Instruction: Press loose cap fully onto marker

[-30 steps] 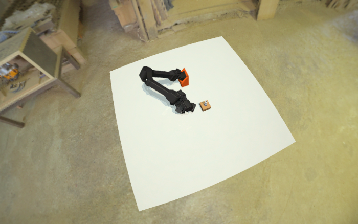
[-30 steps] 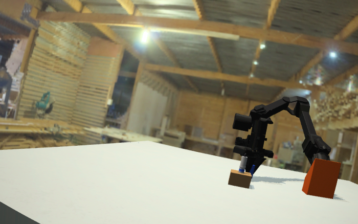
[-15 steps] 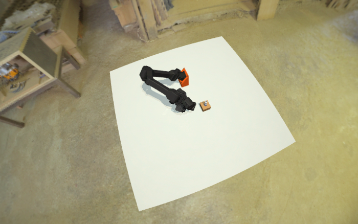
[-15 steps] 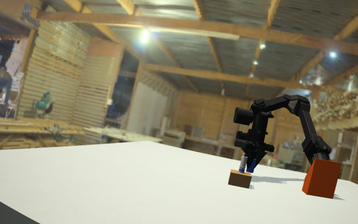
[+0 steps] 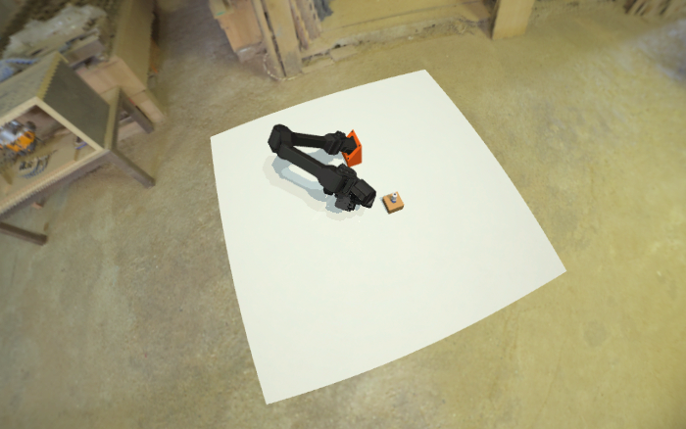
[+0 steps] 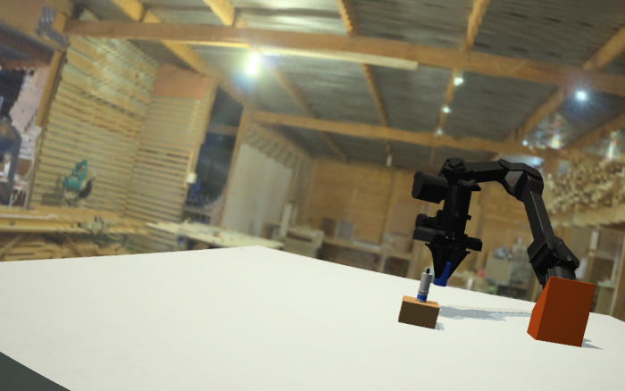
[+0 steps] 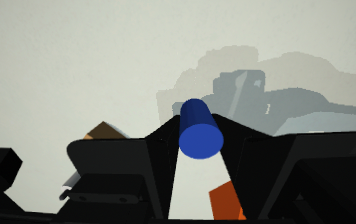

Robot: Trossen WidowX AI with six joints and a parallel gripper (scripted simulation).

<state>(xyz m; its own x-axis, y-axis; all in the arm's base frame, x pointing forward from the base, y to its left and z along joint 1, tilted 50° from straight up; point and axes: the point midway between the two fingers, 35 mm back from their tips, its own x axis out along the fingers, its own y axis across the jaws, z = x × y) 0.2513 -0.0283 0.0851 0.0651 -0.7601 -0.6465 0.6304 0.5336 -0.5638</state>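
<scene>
My gripper tip is now 17 cm to the right of the grey marker and 3 cm short of it. The rest, counted from my gripper tip: blue cap (1 cm above); brown holder block (17 cm to the left, 5 cm below, 3 cm ahead).
</scene>
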